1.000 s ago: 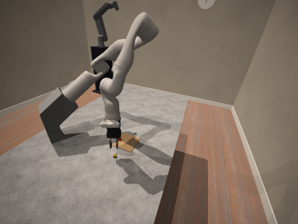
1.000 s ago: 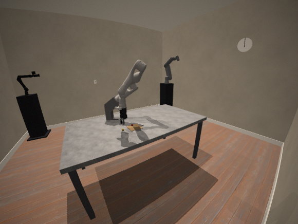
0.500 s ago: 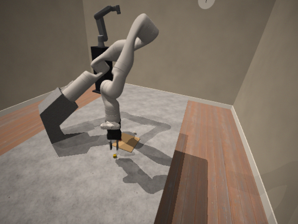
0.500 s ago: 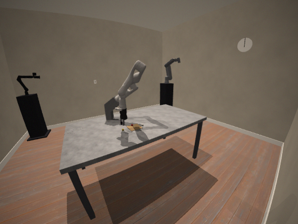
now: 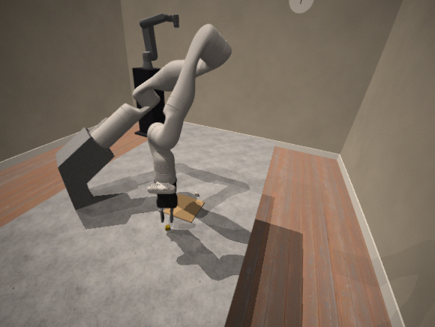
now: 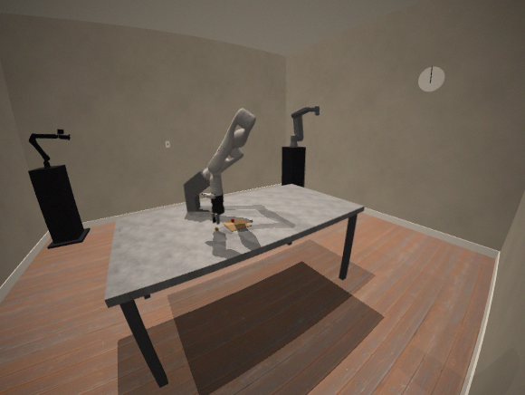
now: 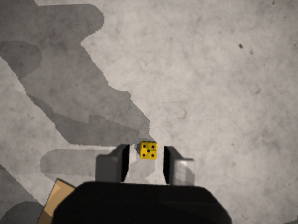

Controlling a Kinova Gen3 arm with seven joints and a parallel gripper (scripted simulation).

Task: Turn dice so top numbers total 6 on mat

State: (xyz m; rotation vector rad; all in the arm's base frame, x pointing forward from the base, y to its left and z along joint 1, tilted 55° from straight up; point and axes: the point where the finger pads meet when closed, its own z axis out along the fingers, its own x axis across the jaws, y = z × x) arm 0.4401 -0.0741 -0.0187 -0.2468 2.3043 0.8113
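The yellow die is 60 mm below my hand. The rest, counted from my hand: tan mat 10 mm behind, 140 mm to the left, 60 mm below; then white die 240 mm to the left, 60 mm below; then red die 60 mm behind, 130 mm to the left, 50 mm below.
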